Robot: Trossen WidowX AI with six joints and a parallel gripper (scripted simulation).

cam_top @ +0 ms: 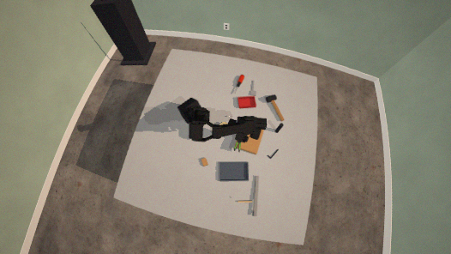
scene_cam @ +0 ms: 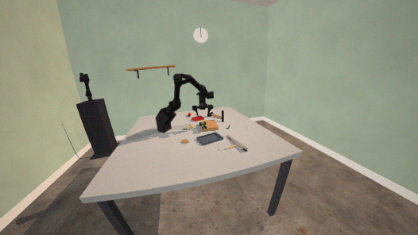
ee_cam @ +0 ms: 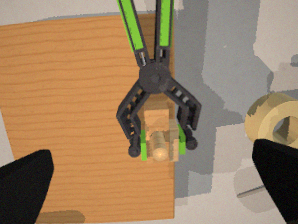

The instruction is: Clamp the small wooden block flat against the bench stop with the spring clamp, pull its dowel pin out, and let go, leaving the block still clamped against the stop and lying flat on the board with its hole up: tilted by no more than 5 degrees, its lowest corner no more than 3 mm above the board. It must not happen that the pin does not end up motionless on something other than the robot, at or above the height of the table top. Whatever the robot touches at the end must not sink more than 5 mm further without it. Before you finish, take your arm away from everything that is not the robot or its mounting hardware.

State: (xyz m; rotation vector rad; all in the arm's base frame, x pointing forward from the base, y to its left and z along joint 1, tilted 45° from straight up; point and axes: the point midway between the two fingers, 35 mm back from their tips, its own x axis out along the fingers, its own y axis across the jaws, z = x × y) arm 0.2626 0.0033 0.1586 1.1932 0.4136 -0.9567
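Right now my hand is 11 cm above the dowel pin and 3 cm to the right of it. The rest, counted from my hand: small wooden block: 12 cm below, 3 cm to the left; then bench stop: 12 cm below, 4 cm to the left, 1 cm behind; then wooden board: 15 cm below, 6 cm ahead, 2 cm to the left.
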